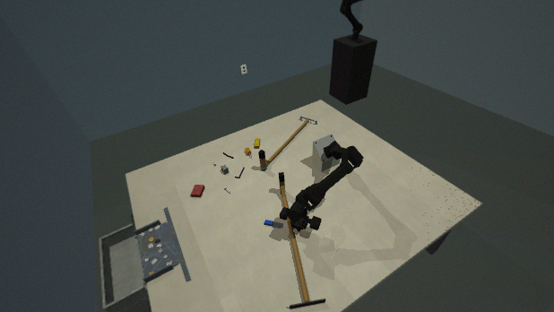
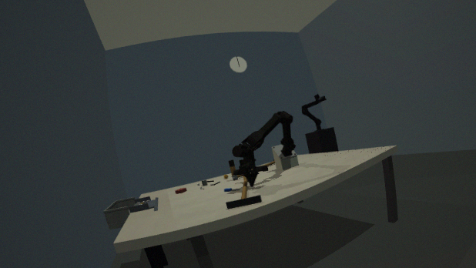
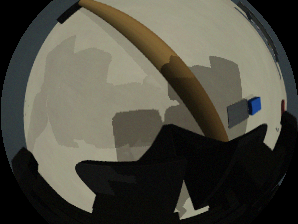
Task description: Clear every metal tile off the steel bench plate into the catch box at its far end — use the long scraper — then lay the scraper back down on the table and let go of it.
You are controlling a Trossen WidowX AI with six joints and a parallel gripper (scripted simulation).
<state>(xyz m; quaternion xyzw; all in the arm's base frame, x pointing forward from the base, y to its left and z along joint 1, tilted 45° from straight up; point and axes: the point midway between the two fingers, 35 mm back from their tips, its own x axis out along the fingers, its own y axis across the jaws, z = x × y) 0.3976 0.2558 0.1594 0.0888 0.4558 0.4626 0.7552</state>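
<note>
The long scraper is 50 mm above my gripper tip, 40 mm ahead of it and 10 mm to the left of it. Round my gripper tip: black hex key 510 mm to the right, 100 mm ahead, 10 mm below; grey piece 590 mm to the right, 150 mm ahead, 10 mm above; blue piece 100 mm to the right, 90 mm ahead, 10 mm below.
</note>
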